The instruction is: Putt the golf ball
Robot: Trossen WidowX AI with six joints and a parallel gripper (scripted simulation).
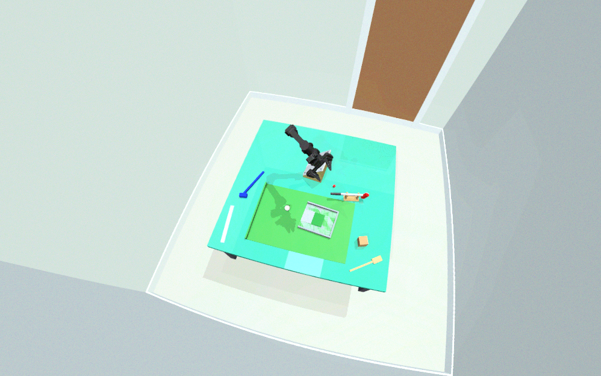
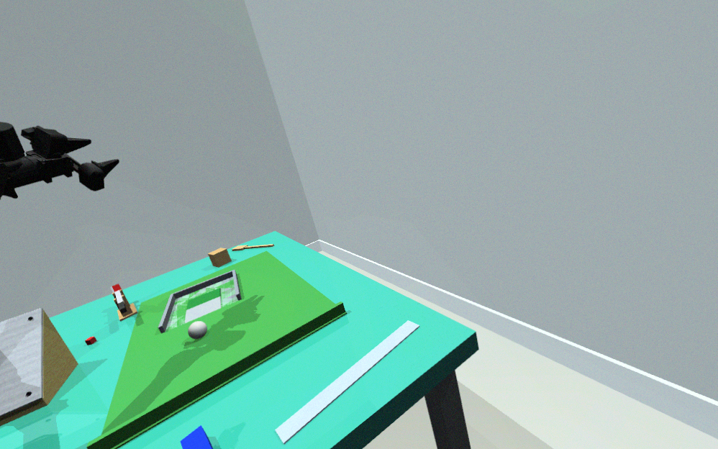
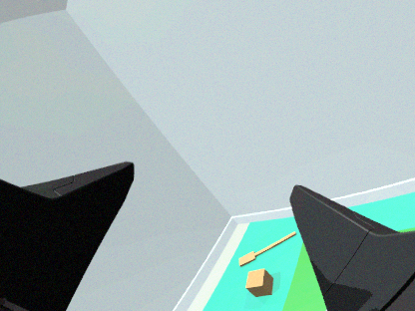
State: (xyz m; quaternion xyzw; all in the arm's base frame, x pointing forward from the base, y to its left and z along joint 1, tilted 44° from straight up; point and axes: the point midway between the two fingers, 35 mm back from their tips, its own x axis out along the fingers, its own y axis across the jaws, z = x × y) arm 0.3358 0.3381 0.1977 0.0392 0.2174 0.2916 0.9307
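The red piece lies 26 cm behind my gripper tip, 4 cm to the left of it and 50 cm below it. From my gripper tip the other things lie so: white golf ball (7 cm ahead, 23 cm to the right, 48 cm below); then red putter (20 cm behind, 18 cm to the left, 45 cm below); then wooden cube (11 cm ahead, 37 cm to the left, 48 cm below).
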